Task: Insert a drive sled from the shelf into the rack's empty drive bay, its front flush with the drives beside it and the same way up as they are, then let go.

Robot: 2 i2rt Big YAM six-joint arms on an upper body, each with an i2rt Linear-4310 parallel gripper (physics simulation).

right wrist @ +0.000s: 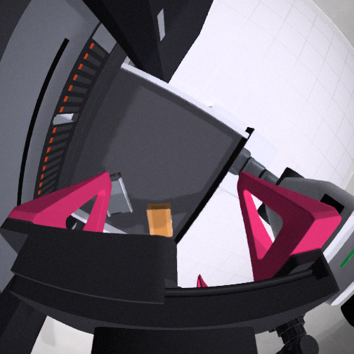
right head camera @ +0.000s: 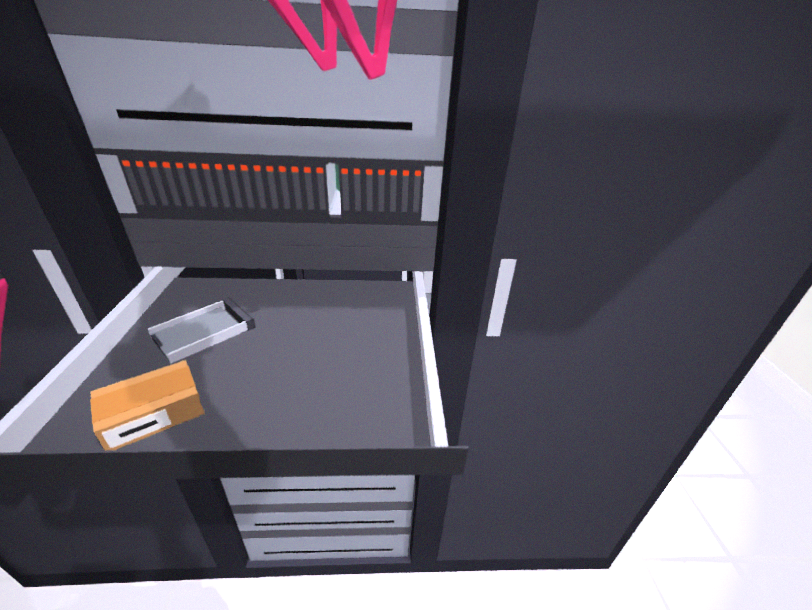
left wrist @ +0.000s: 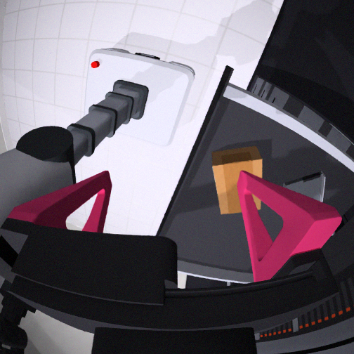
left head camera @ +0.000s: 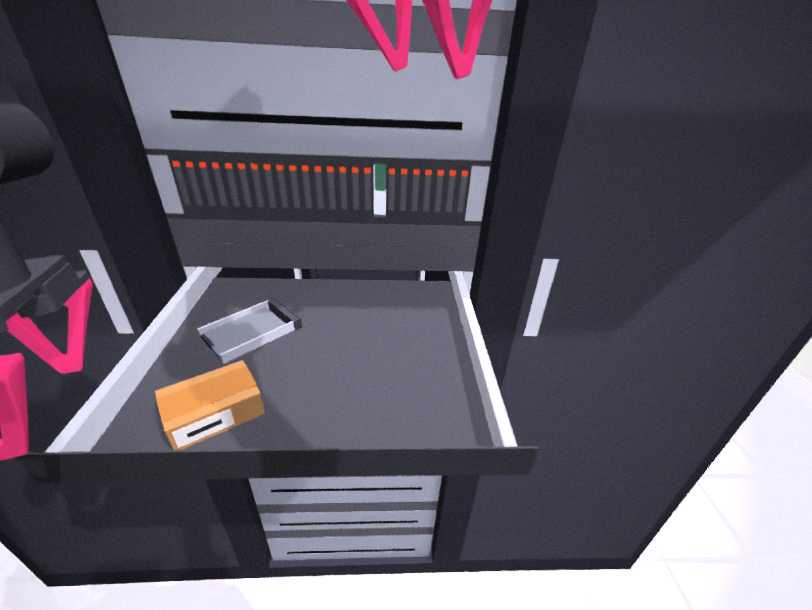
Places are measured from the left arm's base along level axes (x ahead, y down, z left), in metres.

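Pixels of known places: left gripper, fingertip midpoint: (left head camera: pixel 47 408); right gripper, fingertip midpoint: (right head camera: pixel 351 73) (left head camera: pixel 428 73).
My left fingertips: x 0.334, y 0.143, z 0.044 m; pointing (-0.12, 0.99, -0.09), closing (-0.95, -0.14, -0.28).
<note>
For each thing: its top centre in the pictures, then the offset to it from my left fingertips. "spot": a spot on its surface instead. Level surfaces: height alone.
- drive sled, middle of its top: (left head camera: pixel 250 322) (right head camera: pixel 201 322) dy +0.106, dx +0.249, dz -0.059 m
- pulled-out shelf, its level: dy +0.123 m
- empty bay, middle of its top: (right head camera: pixel 335 147) dy -0.099, dx +0.431, dz -0.243 m
- orange box, middle of its top: (left head camera: pixel 207 391) (right head camera: pixel 144 391) dy +0.089, dx +0.100, dz -0.059 m
- dark lip, surface spot: (left head camera: pixel 367 462) spot: dy +0.105, dx +0.021, dz -0.236 m
A drive sled (left head camera: pixel 246 330) (right head camera: pixel 200 331) (left wrist: pixel 307 186) (right wrist: pixel 119 199), a shallow silver open tray with a dark front end, lies open side up on the pulled-out shelf (left head camera: pixel 367 367) (right head camera: pixel 328 367) (right wrist: pixel 150 135), turned at an angle. The empty bay (left head camera: pixel 380 196) (right head camera: pixel 334 196) (right wrist: pixel 63 119) is a bright slot in the row of drives with orange-red tabs along their tops. My left gripper (left head camera: pixel 42 410) (left wrist: pixel 174 177) is open, at the left side of the shelf in the left head view. My right gripper (left head camera: pixel 430 70) (right head camera: pixel 351 71) (right wrist: pixel 173 178) is open, in front of the upper rack. Both are away from the sled.
An orange box (left head camera: pixel 210 401) (right head camera: pixel 145 401) (left wrist: pixel 232 192) (right wrist: pixel 159 220) with a white label sits on the shelf near the sled. White rails (left head camera: pixel 482 367) (right head camera: pixel 429 367) flank the shelf, and a dark lip (left head camera: pixel 367 462) runs along its front. Dark cabinet panels stand either side.
</note>
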